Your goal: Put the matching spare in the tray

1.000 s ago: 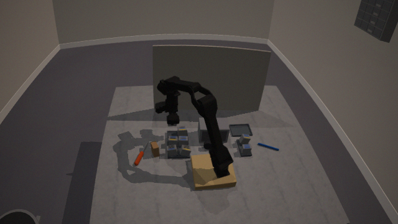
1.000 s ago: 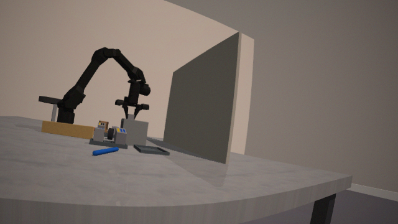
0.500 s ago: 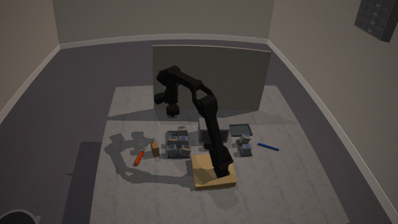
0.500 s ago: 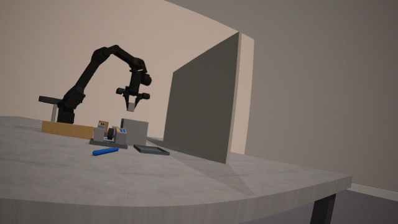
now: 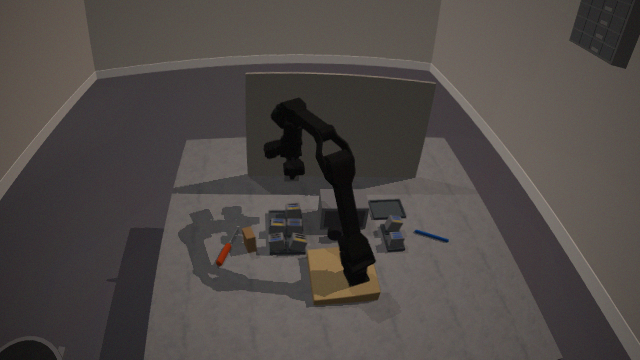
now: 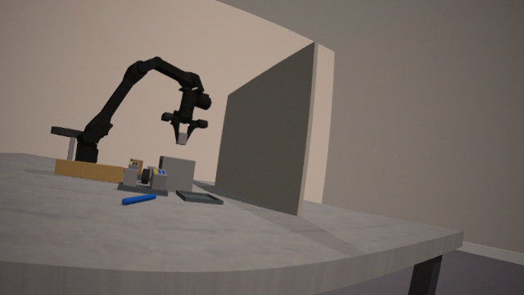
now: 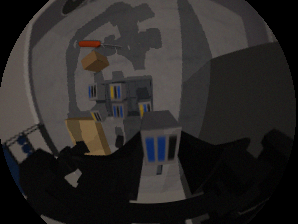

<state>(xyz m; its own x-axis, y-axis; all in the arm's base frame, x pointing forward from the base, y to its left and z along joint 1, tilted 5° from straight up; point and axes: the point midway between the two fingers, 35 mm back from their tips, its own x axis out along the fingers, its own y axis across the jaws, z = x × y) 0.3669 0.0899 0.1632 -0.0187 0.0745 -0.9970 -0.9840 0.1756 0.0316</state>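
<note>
My gripper tip is now 350 mm to the left of the dark tray, 170 mm above it and 80 mm past it. From my gripper tip the other things lie so: black puck 160 mm behind, 140 mm below, 110 mm to the right; then grey mounted unit 160 mm to the right, 120 mm below, 70 mm behind; then grey spare unit 20 mm above.
</note>
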